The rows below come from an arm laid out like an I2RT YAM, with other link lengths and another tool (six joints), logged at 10 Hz.
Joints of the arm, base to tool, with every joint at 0 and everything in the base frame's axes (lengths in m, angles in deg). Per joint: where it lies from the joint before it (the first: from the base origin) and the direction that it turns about. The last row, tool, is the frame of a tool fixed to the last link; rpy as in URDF.
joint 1: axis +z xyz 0 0 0.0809
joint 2: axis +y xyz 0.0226 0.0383 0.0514
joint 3: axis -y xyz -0.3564 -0.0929 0
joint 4: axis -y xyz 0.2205 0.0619 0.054
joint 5: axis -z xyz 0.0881 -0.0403 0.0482
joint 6: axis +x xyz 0.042 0 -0.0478
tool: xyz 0.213 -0.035 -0.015 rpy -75.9 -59 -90
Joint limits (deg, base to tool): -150..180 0..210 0..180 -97..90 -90..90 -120..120
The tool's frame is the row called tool.
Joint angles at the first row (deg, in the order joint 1, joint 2, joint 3, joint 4, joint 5, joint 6):
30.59, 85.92, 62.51, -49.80, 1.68, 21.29
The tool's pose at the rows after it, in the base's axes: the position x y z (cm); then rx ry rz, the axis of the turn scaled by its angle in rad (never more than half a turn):
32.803, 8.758, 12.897, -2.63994, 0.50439, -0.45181
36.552, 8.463, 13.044, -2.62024, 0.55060, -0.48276
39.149, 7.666, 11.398, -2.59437, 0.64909, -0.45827
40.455, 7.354, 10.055, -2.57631, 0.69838, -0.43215
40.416, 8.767, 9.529, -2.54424, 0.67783, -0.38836
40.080, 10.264, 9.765, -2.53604, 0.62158, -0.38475
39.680, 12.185, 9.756, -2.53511, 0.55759, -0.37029
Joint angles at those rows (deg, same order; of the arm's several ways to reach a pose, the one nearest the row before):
26.81, 89.61, 68.77, -50.30, 1.91, 18.84
23.58, 94.35, 73.70, -49.36, 1.55, 17.85
19.75, 99.54, 76.33, -47.69, -0.29, 18.44
17.76, 102.68, 77.45, -46.43, -1.79, 18.72
17.86, 103.37, 77.17, -45.44, -4.68, 18.53
19.59, 102.53, 76.28, -44.47, -5.34, 18.16
21.98, 102.37, 75.86, -43.76, -5.86, 17.92

